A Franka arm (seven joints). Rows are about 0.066 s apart.
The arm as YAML. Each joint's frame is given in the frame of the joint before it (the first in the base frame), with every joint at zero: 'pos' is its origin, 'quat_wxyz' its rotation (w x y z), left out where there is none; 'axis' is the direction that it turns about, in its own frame. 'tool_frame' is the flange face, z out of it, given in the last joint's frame.
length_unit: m
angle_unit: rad
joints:
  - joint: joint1
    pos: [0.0, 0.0, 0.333]
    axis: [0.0, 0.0, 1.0]
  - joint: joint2
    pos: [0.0, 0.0, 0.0]
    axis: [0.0, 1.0, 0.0]
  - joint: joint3
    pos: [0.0, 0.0, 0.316]
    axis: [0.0, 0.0, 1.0]
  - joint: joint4
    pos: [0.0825, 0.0, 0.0]
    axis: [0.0, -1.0, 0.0]
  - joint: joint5
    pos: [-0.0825, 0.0, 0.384]
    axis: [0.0, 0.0, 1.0]
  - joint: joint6
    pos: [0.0, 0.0, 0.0]
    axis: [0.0, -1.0, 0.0]
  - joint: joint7
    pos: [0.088, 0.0, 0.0]
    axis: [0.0, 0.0, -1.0]
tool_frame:
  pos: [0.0, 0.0, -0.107]
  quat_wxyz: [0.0, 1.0, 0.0, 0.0]
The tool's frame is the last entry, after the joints.
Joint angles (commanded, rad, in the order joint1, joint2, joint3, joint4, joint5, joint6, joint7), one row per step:
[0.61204, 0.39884, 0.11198, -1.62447, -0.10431, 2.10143, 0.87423]
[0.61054, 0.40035, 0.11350, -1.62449, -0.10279, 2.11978, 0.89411]
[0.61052, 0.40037, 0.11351, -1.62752, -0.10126, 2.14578, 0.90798]
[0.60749, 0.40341, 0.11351, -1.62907, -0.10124, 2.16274, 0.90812]
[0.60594, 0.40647, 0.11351, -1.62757, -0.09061, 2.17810, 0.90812]
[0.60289, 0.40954, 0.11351, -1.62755, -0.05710, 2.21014, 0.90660]
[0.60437, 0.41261, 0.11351, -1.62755, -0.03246, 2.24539, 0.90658]
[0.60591, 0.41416, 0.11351, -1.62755, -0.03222, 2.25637, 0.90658]
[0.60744, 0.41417, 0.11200, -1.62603, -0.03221, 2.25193, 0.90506]
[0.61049, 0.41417, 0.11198, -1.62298, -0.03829, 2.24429, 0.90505]
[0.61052, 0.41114, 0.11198, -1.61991, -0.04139, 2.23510, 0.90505]
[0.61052, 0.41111, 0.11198, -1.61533, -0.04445, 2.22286, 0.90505]
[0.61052, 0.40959, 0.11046, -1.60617, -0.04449, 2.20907, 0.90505]
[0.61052, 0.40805, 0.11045, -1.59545, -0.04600, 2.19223, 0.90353]
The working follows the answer.
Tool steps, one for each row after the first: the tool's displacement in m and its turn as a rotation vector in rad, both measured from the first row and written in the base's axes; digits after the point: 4 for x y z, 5 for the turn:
[0.0014, 0.0013, 0.0008, 0.01520, -0.01027, -0.01963]
[0.0026, 0.0029, 0.0019, 0.03373, -0.02522, -0.03270]
[0.0049, 0.0024, 0.0008, 0.04277, -0.03373, -0.03498]
[0.0068, 0.0032, 0.0010, 0.05955, -0.03700, -0.04089]
[0.0096, 0.0047, 0.0022, 0.10131, -0.03784, -0.05744]
[0.0109, 0.0082, 0.0039, 0.13949, -0.04634, -0.06744]
[0.0111, 0.0097, 0.0040, 0.14630, -0.05283, -0.06587]
[0.0109, 0.0097, 0.0042, 0.14361, -0.05119, -0.06429]
[0.0096, 0.0110, 0.0049, 0.13663, -0.05125, -0.05836]
[0.0094, 0.0107, 0.0075, 0.13221, -0.05111, -0.05690]
[0.0093, 0.0104, 0.0084, 0.12492, -0.04746, -0.05575]
[0.0103, 0.0097, 0.0124, 0.12195, -0.04593, -0.05751]
[0.0107, 0.0097, 0.0169, 0.11733, -0.04391, -0.05583]

Tool pose at each row, in the base's axes (x y z in m, rotation vector in rad; rounded; the steps above come from the unrounded poses):
[0.5156, 0.4375, 0.4001, -3.10954, 0.17357, -0.14287]
[0.5170, 0.4389, 0.4009, -3.09212, 0.20402, -0.15713]
[0.5182, 0.4404, 0.4020, -3.07082, 0.22391, -0.17784]
[0.5206, 0.4399, 0.4009, -3.06045, 0.22722, -0.18962]
[0.5224, 0.4407, 0.4011, -3.04289, 0.23614, -0.19227]
[0.5252, 0.4422, 0.4023, -3.00000, 0.26083, -0.18778]
[0.5266, 0.4457, 0.4040, -2.95995, 0.27496, -0.19512]
[0.5267, 0.4472, 0.4041, -2.95236, 0.27235, -0.20371]
[0.5266, 0.4472, 0.4043, -2.95542, 0.27008, -0.20165]
[0.5253, 0.4486, 0.4050, -2.96285, 0.26137, -0.20267]
[0.5250, 0.4482, 0.4076, -2.96738, 0.25926, -0.20308]
[0.5250, 0.4479, 0.4085, -2.97526, 0.25773, -0.19871]
[0.5260, 0.4472, 0.4125, -2.97830, 0.26044, -0.19690]
[0.5264, 0.4472, 0.4170, -2.98333, 0.25804, -0.19453]

